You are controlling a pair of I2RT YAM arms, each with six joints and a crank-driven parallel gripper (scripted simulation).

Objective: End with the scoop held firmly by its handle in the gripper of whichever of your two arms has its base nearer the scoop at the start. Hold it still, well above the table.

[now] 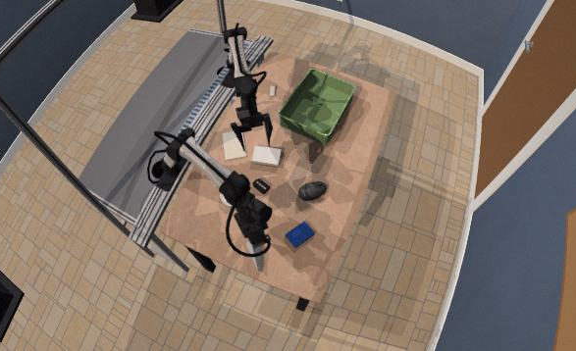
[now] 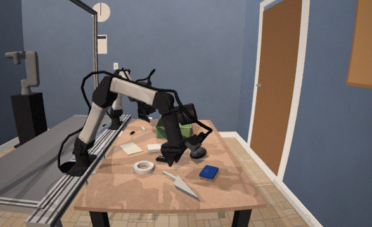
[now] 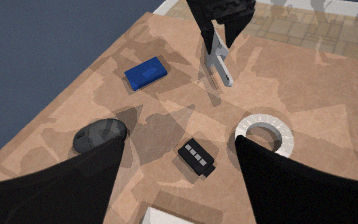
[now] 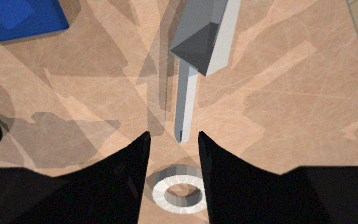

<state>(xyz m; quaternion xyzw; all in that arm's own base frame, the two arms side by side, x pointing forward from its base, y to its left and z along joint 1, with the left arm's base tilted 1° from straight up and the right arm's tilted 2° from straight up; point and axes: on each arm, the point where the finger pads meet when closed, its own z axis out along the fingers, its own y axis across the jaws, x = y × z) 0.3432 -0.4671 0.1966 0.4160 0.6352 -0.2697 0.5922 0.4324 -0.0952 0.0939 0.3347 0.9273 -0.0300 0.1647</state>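
Now: right hand 70 mm above the grey scoop, 50 mm to the left of it and 20 mm short of it. From my right hand the other things lie so: blue box (170 mm ahead, 80 mm below, 60 mm to the left); then small black block (190 mm to the left, 80 mm below, 60 mm behind); then white ring (140 mm behind, 100 mm to the left, 80 mm below).
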